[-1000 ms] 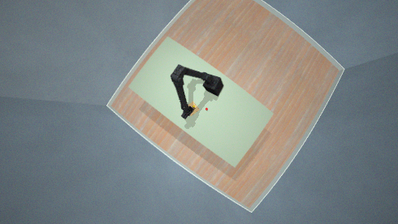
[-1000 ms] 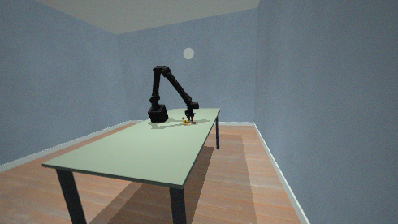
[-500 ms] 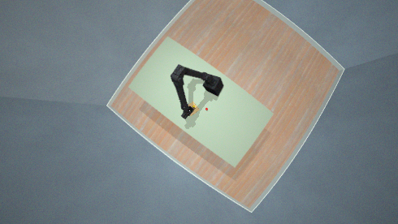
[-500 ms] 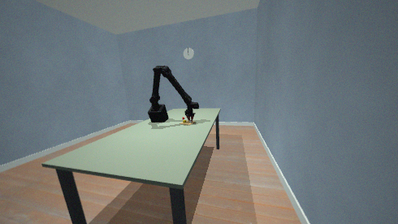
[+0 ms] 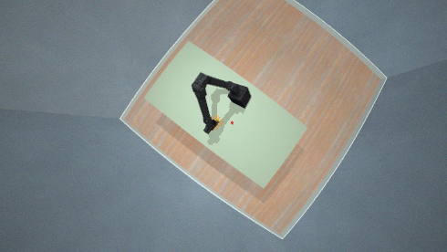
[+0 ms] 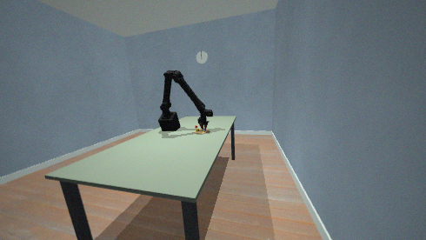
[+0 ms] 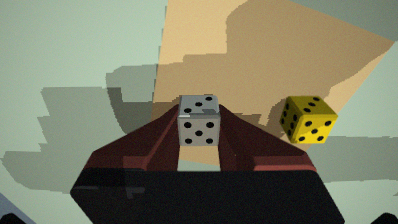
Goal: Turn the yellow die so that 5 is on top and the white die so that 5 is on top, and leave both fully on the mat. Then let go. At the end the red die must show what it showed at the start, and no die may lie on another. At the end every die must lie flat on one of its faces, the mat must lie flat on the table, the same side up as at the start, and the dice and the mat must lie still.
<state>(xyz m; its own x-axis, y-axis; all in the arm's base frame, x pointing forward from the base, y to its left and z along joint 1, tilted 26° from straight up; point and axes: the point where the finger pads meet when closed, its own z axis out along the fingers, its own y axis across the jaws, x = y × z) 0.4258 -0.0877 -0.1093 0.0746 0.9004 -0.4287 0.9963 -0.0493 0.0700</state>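
My hand is right at the white die. From my hand the other things lie so: tan mat (4 cm behind, 2 cm below); red die (16 cm to the left, 14 cm behind, 1 cm below); yellow die (7 cm behind, 1 cm to the left).
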